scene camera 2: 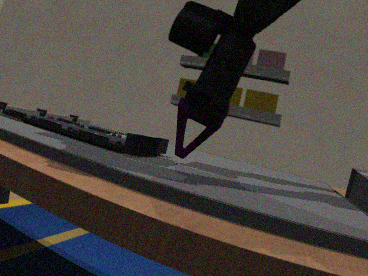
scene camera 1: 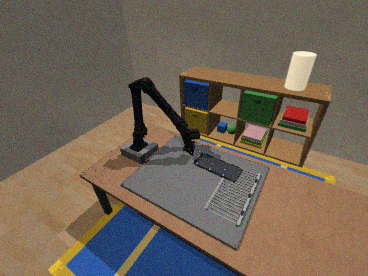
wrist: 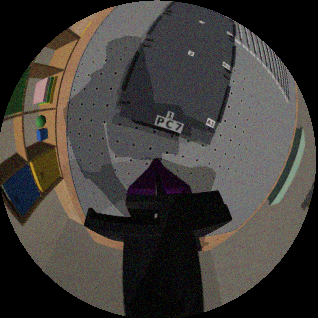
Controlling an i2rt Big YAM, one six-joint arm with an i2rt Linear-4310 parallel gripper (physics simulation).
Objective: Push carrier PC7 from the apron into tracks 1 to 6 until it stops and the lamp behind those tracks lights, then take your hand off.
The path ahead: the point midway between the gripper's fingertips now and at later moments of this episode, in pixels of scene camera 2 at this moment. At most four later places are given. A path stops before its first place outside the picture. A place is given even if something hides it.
The gripper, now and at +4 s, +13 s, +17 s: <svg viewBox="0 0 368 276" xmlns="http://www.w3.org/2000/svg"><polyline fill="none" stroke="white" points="178,156 152,150 105,136 106,135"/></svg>
